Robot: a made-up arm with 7 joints. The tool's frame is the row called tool.
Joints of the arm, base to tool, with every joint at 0 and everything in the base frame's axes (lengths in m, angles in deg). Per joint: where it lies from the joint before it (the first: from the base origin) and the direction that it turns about. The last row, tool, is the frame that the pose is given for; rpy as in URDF.
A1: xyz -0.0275 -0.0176 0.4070 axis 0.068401 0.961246 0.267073
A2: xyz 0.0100 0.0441 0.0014 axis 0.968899 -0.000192 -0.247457
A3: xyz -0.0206 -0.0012 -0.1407 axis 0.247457 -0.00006 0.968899
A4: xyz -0.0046 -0.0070 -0.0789 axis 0.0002 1 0.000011
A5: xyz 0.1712 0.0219 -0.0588 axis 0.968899 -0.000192 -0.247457
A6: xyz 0.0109 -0.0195 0.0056 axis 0.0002 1 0.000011
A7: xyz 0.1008 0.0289 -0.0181 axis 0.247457 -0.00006 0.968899
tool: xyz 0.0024 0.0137 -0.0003 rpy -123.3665 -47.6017 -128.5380
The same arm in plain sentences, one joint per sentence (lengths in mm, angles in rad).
The arm has seven revolute joints in a row. What follows holds with every joint at zero, and every direction is one of the base frame's. The first joint sits 27.5 mm along -x and 17.6 mm along -y and 407.0 mm along +z from the base frame's origin and rotates about the direction (0.068403, 0.961235, 0.26711). The second joint sits 10.0 mm along +x and 44.1 mm along +y and 1.4 mm along +z from the first joint and rotates about the direction (0.968889, -0.0002, -0.247497). The third joint sits 20.6 mm along -x and 1.2 mm along -y and 140.7 mm along -z from the second joint and rotates about the direction (0.247497, -0.0001, 0.968889). The fourth joint sits 4.6 mm along -x and 7.0 mm along -y and 78.9 mm along -z from the third joint and rotates about the direction (0.0002, 1, 0). The fifth joint sits 171.2 mm along +x and 21.9 mm along +y and 58.8 mm along -z from the fourth joint and rotates about the direction (0.968889, -0.0002, -0.247497). The sixth joint sits 10.9 mm along +x and 19.5 mm along -y and 5.6 mm along +z from the fifth joint and rotates about the direction (0.0002, 1, 0). The seventh joint sits 100.8 mm along +x and 28.9 mm along +y and 18.1 mm along -z from the sixth joint and rotates about the direction (0.247497, -0.0001, 0.968889). The tool frame, which is the frame that the pose is given for, sits 2.4 mm along +x and 13.7 mm along +y and 0.3 mm along -z from the seventh joint; its axes are the base frame's turned by roll -2.1532, pitch -0.8308 and yaw -2.2434 rad (as in URDF: about the fixed x, then y, then z).
